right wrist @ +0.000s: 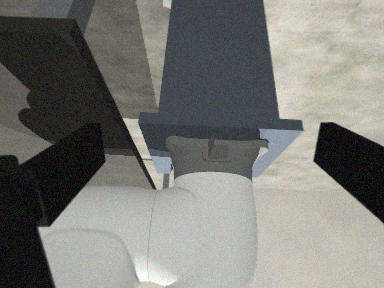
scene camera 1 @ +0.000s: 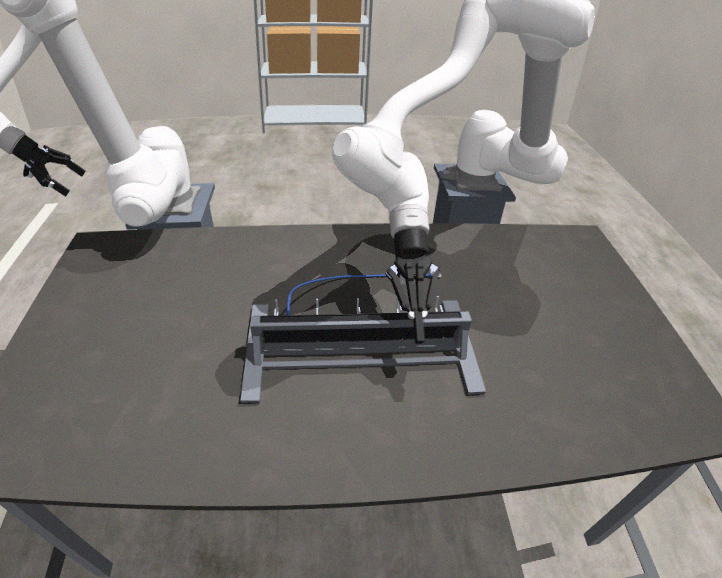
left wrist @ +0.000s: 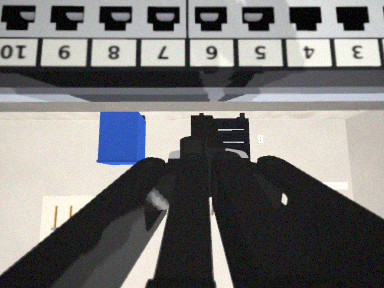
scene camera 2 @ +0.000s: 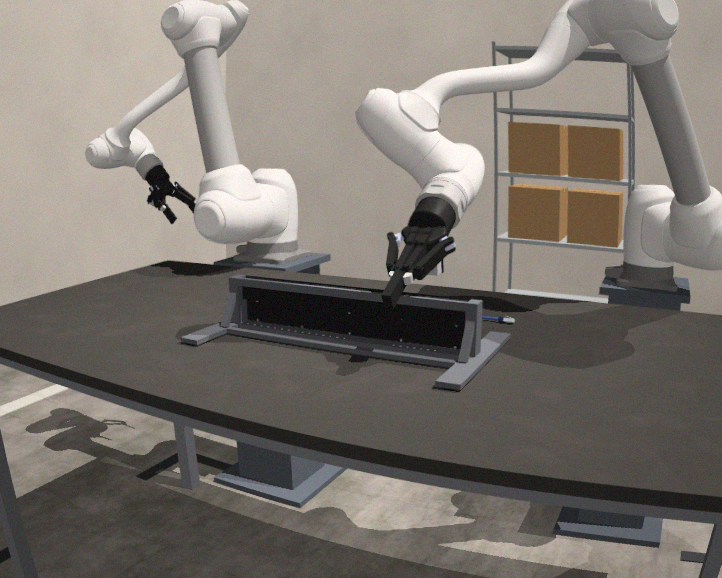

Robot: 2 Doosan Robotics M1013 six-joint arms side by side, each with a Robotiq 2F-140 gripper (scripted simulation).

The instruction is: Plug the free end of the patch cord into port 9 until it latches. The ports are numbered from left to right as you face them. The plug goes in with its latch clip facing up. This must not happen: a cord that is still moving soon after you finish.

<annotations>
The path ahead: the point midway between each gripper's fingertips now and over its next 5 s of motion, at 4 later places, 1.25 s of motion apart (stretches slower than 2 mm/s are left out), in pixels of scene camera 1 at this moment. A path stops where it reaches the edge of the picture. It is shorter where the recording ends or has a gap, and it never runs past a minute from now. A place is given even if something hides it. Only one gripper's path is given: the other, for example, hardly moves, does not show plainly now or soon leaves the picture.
My left gripper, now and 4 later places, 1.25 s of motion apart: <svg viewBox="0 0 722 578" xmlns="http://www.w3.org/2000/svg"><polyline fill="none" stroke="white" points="419,342 413,279 382,282 386,343 382,280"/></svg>
</annotations>
